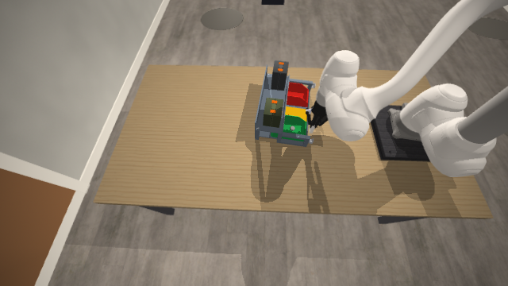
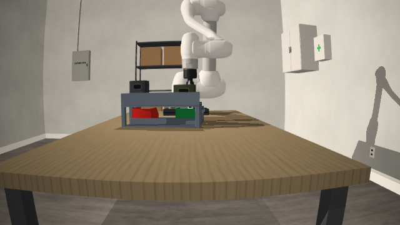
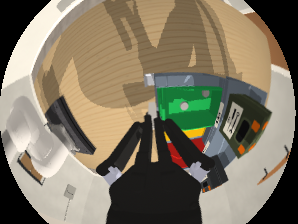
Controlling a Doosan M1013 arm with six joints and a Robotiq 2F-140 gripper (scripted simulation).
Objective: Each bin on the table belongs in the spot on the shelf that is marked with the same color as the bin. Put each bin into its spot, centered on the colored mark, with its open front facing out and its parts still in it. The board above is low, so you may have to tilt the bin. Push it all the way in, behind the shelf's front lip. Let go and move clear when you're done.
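The green bin is 110 mm ahead of my hand and 30 mm below it. Round my hand: red bin (100 mm ahead, 230 mm to the right, 30 mm below).
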